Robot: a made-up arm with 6 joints. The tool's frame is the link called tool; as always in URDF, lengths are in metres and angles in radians. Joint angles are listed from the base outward.
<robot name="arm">
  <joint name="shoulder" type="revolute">
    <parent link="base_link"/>
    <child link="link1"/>
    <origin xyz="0.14 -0.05 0.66" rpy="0 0 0"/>
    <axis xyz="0 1 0"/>
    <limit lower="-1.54" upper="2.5"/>
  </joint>
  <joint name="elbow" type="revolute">
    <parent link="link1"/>
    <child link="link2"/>
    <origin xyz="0.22 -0.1 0.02" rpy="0 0 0"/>
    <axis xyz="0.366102 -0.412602 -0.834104"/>
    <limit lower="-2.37" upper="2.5"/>
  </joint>
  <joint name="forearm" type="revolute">
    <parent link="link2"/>
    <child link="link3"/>
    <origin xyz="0.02 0.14 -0.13" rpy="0 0 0"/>
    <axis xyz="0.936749 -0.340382 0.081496"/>
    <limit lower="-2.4" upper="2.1"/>
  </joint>
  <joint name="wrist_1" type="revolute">
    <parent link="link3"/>
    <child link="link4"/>
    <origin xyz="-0.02 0.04 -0.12" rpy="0 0 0"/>
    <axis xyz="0 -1 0"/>
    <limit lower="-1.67" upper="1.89"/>
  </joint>
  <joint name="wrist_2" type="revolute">
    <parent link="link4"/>
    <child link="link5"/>
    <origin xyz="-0.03 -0.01 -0.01" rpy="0 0 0"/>
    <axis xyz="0 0 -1"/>
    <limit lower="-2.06" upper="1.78"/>
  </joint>
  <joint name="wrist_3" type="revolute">
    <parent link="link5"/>
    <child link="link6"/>
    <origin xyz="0.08 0.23 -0.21" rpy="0 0 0"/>
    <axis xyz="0 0 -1"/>
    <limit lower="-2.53" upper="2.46"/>
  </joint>
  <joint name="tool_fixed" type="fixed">
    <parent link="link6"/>
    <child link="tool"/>
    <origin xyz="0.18 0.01 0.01" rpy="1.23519 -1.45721 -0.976"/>
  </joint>
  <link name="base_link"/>
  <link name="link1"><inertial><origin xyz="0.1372 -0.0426 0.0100"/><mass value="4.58"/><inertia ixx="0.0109" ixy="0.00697" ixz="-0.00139" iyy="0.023" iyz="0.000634" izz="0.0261"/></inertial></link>
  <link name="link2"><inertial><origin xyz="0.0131 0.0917 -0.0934"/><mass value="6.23"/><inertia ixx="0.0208" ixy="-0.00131" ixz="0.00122" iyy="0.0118" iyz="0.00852" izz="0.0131"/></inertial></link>
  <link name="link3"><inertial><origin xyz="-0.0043 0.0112 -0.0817"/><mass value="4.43"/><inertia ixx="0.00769" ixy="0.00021" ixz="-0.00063" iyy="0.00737" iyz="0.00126" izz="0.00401"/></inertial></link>
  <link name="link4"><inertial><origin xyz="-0.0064 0.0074 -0.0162"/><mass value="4.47"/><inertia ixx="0.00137" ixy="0" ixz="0" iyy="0.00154" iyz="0" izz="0.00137"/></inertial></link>
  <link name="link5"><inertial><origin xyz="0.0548 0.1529 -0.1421"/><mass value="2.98"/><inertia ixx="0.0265" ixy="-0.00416" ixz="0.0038" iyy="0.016" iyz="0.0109" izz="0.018"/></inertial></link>
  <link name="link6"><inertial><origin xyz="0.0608 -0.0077 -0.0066"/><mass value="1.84"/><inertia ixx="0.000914" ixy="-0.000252" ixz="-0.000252" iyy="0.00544" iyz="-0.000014" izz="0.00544"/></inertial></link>
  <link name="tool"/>
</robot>
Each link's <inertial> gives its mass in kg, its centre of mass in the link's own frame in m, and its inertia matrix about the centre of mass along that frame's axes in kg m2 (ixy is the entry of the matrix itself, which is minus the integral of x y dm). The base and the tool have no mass. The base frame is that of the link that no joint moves.
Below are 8 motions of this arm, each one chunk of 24 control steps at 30 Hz.
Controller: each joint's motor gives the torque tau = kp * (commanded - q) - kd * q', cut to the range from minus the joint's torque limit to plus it. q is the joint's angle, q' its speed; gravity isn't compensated. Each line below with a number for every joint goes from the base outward.
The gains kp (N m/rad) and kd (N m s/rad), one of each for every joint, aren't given. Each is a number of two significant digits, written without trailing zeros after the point. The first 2 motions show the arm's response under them.
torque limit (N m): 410 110 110 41 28 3.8
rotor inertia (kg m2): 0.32 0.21 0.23 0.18 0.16 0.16
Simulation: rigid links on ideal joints. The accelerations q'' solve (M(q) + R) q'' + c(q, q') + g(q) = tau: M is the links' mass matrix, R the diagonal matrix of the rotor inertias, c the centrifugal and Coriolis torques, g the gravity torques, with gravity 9.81 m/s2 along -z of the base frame. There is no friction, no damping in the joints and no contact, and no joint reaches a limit. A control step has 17 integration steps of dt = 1/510 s. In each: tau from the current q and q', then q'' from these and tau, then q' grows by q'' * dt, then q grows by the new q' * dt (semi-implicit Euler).
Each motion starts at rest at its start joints. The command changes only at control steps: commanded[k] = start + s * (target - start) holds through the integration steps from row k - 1 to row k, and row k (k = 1, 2, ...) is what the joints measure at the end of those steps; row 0 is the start. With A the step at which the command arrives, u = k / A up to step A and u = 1 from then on. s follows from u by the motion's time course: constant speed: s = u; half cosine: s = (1 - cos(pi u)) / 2; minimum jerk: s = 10 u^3 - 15 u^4 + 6 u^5; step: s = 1 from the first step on.
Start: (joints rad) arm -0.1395 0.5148 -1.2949 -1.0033 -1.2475 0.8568
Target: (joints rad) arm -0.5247 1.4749 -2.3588 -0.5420 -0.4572 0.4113
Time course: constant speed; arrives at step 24
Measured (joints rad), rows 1 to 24:
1: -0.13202 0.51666 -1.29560 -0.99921 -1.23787 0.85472
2: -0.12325 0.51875 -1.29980 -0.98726 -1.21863 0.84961
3: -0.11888 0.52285 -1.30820 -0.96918 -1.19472 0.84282
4: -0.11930 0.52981 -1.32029 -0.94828 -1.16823 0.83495
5: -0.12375 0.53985 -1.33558 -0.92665 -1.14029 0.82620
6: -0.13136 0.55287 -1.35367 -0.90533 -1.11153 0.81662
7: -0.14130 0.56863 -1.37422 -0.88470 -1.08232 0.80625
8: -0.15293 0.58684 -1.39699 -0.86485 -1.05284 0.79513
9: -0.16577 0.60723 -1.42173 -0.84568 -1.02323 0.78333
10: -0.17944 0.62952 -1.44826 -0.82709 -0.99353 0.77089
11: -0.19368 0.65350 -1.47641 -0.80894 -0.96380 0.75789
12: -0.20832 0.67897 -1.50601 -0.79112 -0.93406 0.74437
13: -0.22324 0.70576 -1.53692 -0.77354 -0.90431 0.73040
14: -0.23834 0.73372 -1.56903 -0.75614 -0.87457 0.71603
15: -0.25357 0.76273 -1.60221 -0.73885 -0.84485 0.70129
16: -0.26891 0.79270 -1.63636 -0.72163 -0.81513 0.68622
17: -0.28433 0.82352 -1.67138 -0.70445 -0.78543 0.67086
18: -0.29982 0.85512 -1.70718 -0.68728 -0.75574 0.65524
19: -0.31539 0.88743 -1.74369 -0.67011 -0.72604 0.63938
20: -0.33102 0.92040 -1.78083 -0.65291 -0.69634 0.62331
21: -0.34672 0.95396 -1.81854 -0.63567 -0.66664 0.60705
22: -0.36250 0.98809 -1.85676 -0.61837 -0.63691 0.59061
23: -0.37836 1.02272 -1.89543 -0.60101 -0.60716 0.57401
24: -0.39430 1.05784 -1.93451 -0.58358 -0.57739 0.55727
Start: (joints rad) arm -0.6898 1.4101 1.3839 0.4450 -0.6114 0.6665
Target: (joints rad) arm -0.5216 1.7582 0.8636 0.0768 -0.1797 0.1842
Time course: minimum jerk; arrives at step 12
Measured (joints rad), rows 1 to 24:
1: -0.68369 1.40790 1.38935 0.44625 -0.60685 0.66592
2: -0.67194 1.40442 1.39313 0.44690 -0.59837 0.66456
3: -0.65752 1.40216 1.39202 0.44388 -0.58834 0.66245
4: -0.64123 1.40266 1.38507 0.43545 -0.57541 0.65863
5: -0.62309 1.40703 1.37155 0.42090 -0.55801 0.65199
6: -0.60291 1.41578 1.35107 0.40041 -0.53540 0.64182
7: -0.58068 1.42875 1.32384 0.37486 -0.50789 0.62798
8: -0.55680 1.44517 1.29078 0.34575 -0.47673 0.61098
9: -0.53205 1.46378 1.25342 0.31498 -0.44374 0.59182
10: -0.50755 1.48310 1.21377 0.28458 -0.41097 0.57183
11: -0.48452 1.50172 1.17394 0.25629 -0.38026 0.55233
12: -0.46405 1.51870 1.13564 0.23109 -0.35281 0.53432
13: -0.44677 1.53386 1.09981 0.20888 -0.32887 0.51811
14: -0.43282 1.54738 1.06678 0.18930 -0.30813 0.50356
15: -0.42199 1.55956 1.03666 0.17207 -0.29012 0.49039
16: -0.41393 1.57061 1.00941 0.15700 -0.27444 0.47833
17: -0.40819 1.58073 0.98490 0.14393 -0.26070 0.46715
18: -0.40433 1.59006 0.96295 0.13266 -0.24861 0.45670
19: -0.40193 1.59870 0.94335 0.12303 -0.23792 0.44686
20: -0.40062 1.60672 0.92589 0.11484 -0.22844 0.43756
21: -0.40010 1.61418 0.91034 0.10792 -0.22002 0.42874
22: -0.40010 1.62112 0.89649 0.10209 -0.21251 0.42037
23: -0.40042 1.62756 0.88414 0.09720 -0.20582 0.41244
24: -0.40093 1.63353 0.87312 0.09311 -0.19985 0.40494
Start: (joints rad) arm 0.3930 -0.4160 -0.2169 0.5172 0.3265 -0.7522
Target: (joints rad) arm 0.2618 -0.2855 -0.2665 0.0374 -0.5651 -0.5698
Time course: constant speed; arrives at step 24
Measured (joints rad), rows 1 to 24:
1: 0.39622 -0.41122 -0.21870 0.51296 0.32488 -0.75211
2: 0.39874 -0.40621 -0.22069 0.50410 0.31888 -0.75156
3: 0.39963 -0.40148 -0.22294 0.49289 0.30802 -0.75066
4: 0.39909 -0.39686 -0.22530 0.48026 0.29322 -0.74950
5: 0.39739 -0.39225 -0.22767 0.46676 0.27528 -0.74806
6: 0.39475 -0.38758 -0.23001 0.45277 0.25480 -0.74632
7: 0.39140 -0.38285 -0.23229 0.43849 0.23223 -0.74425
8: 0.38750 -0.37805 -0.23450 0.42404 0.20791 -0.74185
9: 0.38319 -0.37320 -0.23665 0.40949 0.18212 -0.73910
10: 0.37859 -0.36830 -0.23874 0.39488 0.15506 -0.73603
11: 0.37377 -0.36337 -0.24077 0.38023 0.12692 -0.73263
12: 0.36881 -0.35841 -0.24276 0.36556 0.09784 -0.72893
13: 0.36373 -0.35345 -0.24470 0.35087 0.06795 -0.72493
14: 0.35858 -0.34848 -0.24661 0.33618 0.03736 -0.72065
15: 0.35338 -0.34351 -0.24848 0.32148 0.00617 -0.71611
16: 0.34814 -0.33854 -0.25032 0.30679 -0.02553 -0.71131
17: 0.34288 -0.33358 -0.25214 0.29212 -0.05767 -0.70626
18: 0.33759 -0.32862 -0.25392 0.27747 -0.09018 -0.70098
19: 0.33229 -0.32367 -0.25568 0.26285 -0.12300 -0.69548
20: 0.32697 -0.31872 -0.25741 0.24825 -0.15610 -0.68976
21: 0.32165 -0.31378 -0.25911 0.23369 -0.18942 -0.68384
22: 0.31631 -0.30884 -0.26078 0.21915 -0.22293 -0.67771
23: 0.31097 -0.30390 -0.26242 0.20465 -0.25660 -0.67140
24: 0.30563 -0.29897 -0.26404 0.19017 -0.29041 -0.66491

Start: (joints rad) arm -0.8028 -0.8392 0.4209 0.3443 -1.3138 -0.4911
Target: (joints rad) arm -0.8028 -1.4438 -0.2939 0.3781 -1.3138 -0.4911
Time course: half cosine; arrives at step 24
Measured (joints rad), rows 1 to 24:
1: -0.79560 -0.84045 0.41918 0.35107 -1.31518 -0.49183
2: -0.78625 -0.84423 0.41756 0.35740 -1.31638 -0.49397
3: -0.77827 -0.84939 0.41507 0.36081 -1.31722 -0.49694
4: -0.77203 -0.85575 0.41100 0.36282 -1.31787 -0.50025
5: -0.76736 -0.86335 0.40494 0.36454 -1.31823 -0.50356
6: -0.76400 -0.87230 0.39665 0.36656 -1.31820 -0.50667
7: -0.76165 -0.88276 0.38594 0.36908 -1.31771 -0.50947
8: -0.76006 -0.89485 0.37273 0.37217 -1.31675 -0.51191
9: -0.75900 -0.90868 0.35700 0.37574 -1.31536 -0.51400
10: -0.75831 -0.92429 0.33877 0.37968 -1.31359 -0.51576
11: -0.75788 -0.94169 0.31815 0.38387 -1.31153 -0.51723
12: -0.75762 -0.96079 0.29530 0.38819 -1.30925 -0.51846
13: -0.75746 -0.98148 0.27045 0.39252 -1.30682 -0.51950
14: -0.75737 -1.00357 0.24386 0.39676 -1.30431 -0.52038
15: -0.75733 -1.02683 0.21586 0.40085 -1.30176 -0.52113
16: -0.75733 -1.05099 0.18681 0.40473 -1.29924 -0.52180
17: -0.75738 -1.07572 0.15710 0.40834 -1.29677 -0.52238
18: -0.75748 -1.10070 0.12715 0.41167 -1.29439 -0.52290
19: -0.75764 -1.12557 0.09738 0.41470 -1.29211 -0.52335
20: -0.75786 -1.14996 0.06824 0.41743 -1.28996 -0.52375
21: -0.75815 -1.17350 0.04015 0.41985 -1.28795 -0.52407
22: -0.75851 -1.19583 0.01355 0.42200 -1.28609 -0.52432
23: -0.75893 -1.21661 -0.01116 0.42386 -1.28438 -0.52450
24: -0.75940 -1.23551 -0.03360 0.42548 -1.28284 -0.52459

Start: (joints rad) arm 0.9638 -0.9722 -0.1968 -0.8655 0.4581 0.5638
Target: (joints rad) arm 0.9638 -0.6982 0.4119 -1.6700 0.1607 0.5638
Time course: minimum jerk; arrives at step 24
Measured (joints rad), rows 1 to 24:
1: 0.96073 -0.96833 -0.19956 -0.86085 0.46289 0.56294
2: 0.95503 -0.96240 -0.20266 -0.84888 0.47388 0.56074
3: 0.94927 -0.95591 -0.20520 -0.83438 0.48687 0.55746
4: 0.94424 -0.94922 -0.20658 -0.82097 0.49945 0.55349
5: 0.94014 -0.94233 -0.20627 -0.81081 0.51035 0.54921
6: 0.93691 -0.93511 -0.20381 -0.80522 0.51890 0.54487
7: 0.93443 -0.92738 -0.19879 -0.80500 0.52476 0.54065
8: 0.93256 -0.91896 -0.19089 -0.81057 0.52778 0.53664
9: 0.93120 -0.90967 -0.17988 -0.82213 0.52790 0.53289
10: 0.93024 -0.89942 -0.16566 -0.83963 0.52517 0.52942
11: 0.92962 -0.88812 -0.14824 -0.86283 0.51967 0.52626
12: 0.92928 -0.87578 -0.12772 -0.89130 0.51156 0.52341
13: 0.92919 -0.86242 -0.10436 -0.92447 0.50104 0.52086
14: 0.92930 -0.84815 -0.07850 -0.96159 0.48838 0.51861
15: 0.92959 -0.83309 -0.05058 -1.00182 0.47389 0.51668
16: 0.93001 -0.81742 -0.02113 -1.04424 0.45791 0.51505
17: 0.93055 -0.80135 0.00926 -1.08786 0.44085 0.51373
18: 0.93114 -0.78512 0.03997 -1.13169 0.42312 0.51273
19: 0.93177 -0.76897 0.07036 -1.17478 0.40517 0.51205
20: 0.93239 -0.75318 0.09982 -1.21622 0.38744 0.51170
21: 0.93298 -0.73798 0.12780 -1.25526 0.37036 0.51168
22: 0.93351 -0.72359 0.15384 -1.29127 0.35430 0.51197
23: 0.93398 -0.71019 0.17765 -1.32385 0.33957 0.51258
24: 0.93437 -0.69787 0.19911 -1.35288 0.32641 0.51346

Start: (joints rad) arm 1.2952 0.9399 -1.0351 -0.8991 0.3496 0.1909
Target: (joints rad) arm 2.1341 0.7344 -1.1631 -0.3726 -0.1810 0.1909
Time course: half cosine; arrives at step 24
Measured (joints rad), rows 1 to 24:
1: 1.29662 0.94525 -1.02840 -0.89476 0.34906 0.19036
2: 1.29776 0.95295 -1.01736 -0.88557 0.34344 0.18773
3: 1.30016 0.96123 -1.00574 -0.87492 0.33445 0.18346
4: 1.30579 0.96934 -0.99451 -0.86353 0.32310 0.17837
5: 1.31596 0.97679 -0.98411 -0.85130 0.30981 0.17294
6: 1.33141 0.98325 -0.97483 -0.83794 0.29485 0.16745
7: 1.35239 0.98852 -0.96680 -0.82317 0.27837 0.16204
8: 1.37884 0.99249 -0.96009 -0.80679 0.26047 0.15680
9: 1.41040 0.99512 -0.95470 -0.78864 0.24126 0.15175
10: 1.44659 0.99643 -0.95061 -0.76870 0.22082 0.14692
11: 1.48675 0.99645 -0.94779 -0.74702 0.19929 0.14233
12: 1.53017 0.99524 -0.94619 -0.72374 0.17680 0.13800
13: 1.57606 0.99288 -0.94575 -0.69907 0.15354 0.13396
14: 1.62361 0.98946 -0.94642 -0.67332 0.12971 0.13024
15: 1.67198 0.98507 -0.94815 -0.64682 0.10555 0.12688
16: 1.72034 0.97980 -0.95088 -0.61994 0.08131 0.12392
17: 1.76784 0.97377 -0.95453 -0.59309 0.05726 0.12140
18: 1.81369 0.96710 -0.95903 -0.56668 0.03366 0.11936
19: 1.85711 0.95990 -0.96428 -0.54112 0.01079 0.11781
20: 1.89734 0.95233 -0.97018 -0.51680 -0.01107 0.11679
21: 1.93372 0.94454 -0.97659 -0.49410 -0.03164 0.11628
22: 1.96561 0.93669 -0.98336 -0.47336 -0.05065 0.11627
23: 1.99244 0.92894 -0.99034 -0.45487 -0.06783 0.11674
24: 2.01376 0.92149 -0.99734 -0.43888 -0.08292 0.11764

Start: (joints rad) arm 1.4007 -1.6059 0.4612 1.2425 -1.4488 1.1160
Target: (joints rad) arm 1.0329 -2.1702 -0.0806 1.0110 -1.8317 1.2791
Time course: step
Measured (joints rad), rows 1 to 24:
1: 1.33655 -1.63151 0.44967 1.24229 -1.43225 1.11033
2: 1.25836 -1.66880 0.40368 1.24679 -1.45817 1.11157
3: 1.19270 -1.70787 0.34564 1.24170 -1.51334 1.12139
4: 1.14187 -1.74787 0.28605 1.22705 -1.57600 1.13591
5: 1.10409 -1.78781 0.22939 1.20597 -1.63618 1.15201
6: 1.07671 -1.82660 0.17745 1.18164 -1.68984 1.16792
7: 1.05721 -1.86338 0.13077 1.15663 -1.73588 1.18279
8: 1.04358 -1.89761 0.08930 1.13282 -1.77453 1.19633
9: 1.03424 -1.92903 0.05270 1.11136 -1.80659 1.20857
10: 1.02804 -1.95760 0.02052 1.09281 -1.83302 1.21961
11: 1.02414 -1.98343 -0.00772 1.07726 -1.85472 1.22961
12: 1.02188 -2.00672 -0.03246 1.06456 -1.87249 1.23871
13: 1.02081 -2.02769 -0.05413 1.05437 -1.88701 1.24702
14: 1.02056 -2.04656 -0.07311 1.04633 -1.89885 1.25463
15: 1.02088 -2.06356 -0.08974 1.04006 -1.90848 1.26161
16: 1.02156 -2.07888 -0.10432 1.03520 -1.91627 1.26802
17: 1.02246 -2.09270 -0.11711 1.03147 -1.92256 1.27392
18: 1.02348 -2.10520 -0.12834 1.02860 -1.92762 1.27934
19: 1.02455 -2.11651 -0.13821 1.02639 -1.93165 1.28433
20: 1.02562 -2.12675 -0.14689 1.02468 -1.93485 1.28891
21: 1.02665 -2.13603 -0.15453 1.02335 -1.93737 1.29314
22: 1.02762 -2.14446 -0.16126 1.02230 -1.93934 1.29703
23: 1.02854 -2.15211 -0.16720 1.02145 -1.94085 1.30061
24: 1.02938 -2.15907 -0.17243 1.02075 -1.94199 1.30391

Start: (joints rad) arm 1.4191 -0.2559 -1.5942 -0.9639 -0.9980 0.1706
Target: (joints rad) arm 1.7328 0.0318 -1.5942 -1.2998 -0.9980 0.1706
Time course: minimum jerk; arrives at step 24
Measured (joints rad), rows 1 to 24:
1: 1.41513 -0.25123 -1.59352 -0.96334 -0.99500 0.17216
2: 1.40960 -0.24440 -1.59220 -0.96618 -0.99019 0.17489
3: 1.40567 -0.23724 -1.59076 -0.97090 -0.98594 0.17772
4: 1.40404 -0.22999 -1.58935 -0.97652 -0.98251 0.18034
5: 1.40494 -0.22258 -1.58806 -0.98284 -0.97972 0.18272
6: 1.40854 -0.21480 -1.58692 -0.98997 -0.97737 0.18490
7: 1.41490 -0.20646 -1.58594 -0.99817 -0.97541 0.18691
8: 1.42404 -0.19734 -1.58512 -1.00771 -0.97383 0.18878
9: 1.43586 -0.18731 -1.58445 -1.01884 -0.97267 0.19053
10: 1.45019 -0.17625 -1.58392 -1.03175 -0.97201 0.19215
11: 1.46674 -0.16412 -1.58351 -1.04653 -0.97190 0.19363
12: 1.48515 -0.15093 -1.58319 -1.06319 -0.97243 0.19497
13: 1.50496 -0.13673 -1.58296 -1.08165 -0.97365 0.19615
14: 1.52568 -0.12165 -1.58278 -1.10174 -0.97558 0.19715
15: 1.54677 -0.10585 -1.58264 -1.12319 -0.97822 0.19796
16: 1.56767 -0.08954 -1.58250 -1.14569 -0.98156 0.19856
17: 1.58783 -0.07294 -1.58236 -1.16884 -0.98554 0.19896
18: 1.60674 -0.05631 -1.58219 -1.19223 -0.99008 0.19915
19: 1.62396 -0.03991 -1.58198 -1.21543 -0.99507 0.19911
20: 1.63911 -0.02398 -1.58174 -1.23803 -1.00039 0.19886
21: 1.65195 -0.00874 -1.58145 -1.25965 -1.00591 0.19840
22: 1.66237 0.00563 -1.58113 -1.27997 -1.01149 0.19775
23: 1.67042 0.01903 -1.58080 -1.29876 -1.01701 0.19692
24: 1.67638 0.03141 -1.58047 -1.31592 -1.02234 0.19595

